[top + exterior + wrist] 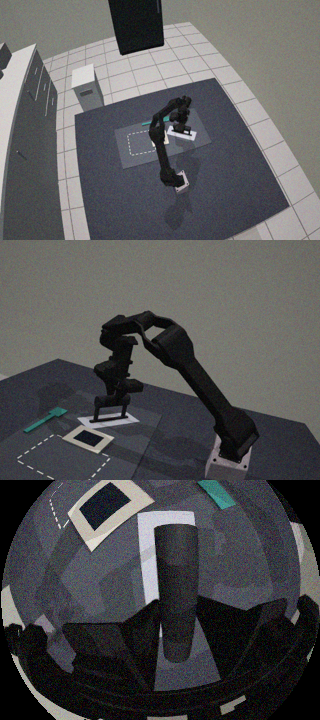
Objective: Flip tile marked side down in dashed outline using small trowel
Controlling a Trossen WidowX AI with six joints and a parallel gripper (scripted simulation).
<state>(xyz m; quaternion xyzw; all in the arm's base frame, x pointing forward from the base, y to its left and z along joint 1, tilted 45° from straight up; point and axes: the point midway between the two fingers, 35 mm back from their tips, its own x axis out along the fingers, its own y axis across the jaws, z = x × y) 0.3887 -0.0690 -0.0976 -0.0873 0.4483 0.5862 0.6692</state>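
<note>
Right now my gripper tip is 3 cm above the trowel, 2 cm to the right of it and 1 cm short of it. Round my gripper tip: teal flat tool (15 cm ahead, 13 cm to the left, 6 cm below); then tile (16 cm to the left, 6 cm below).
</note>
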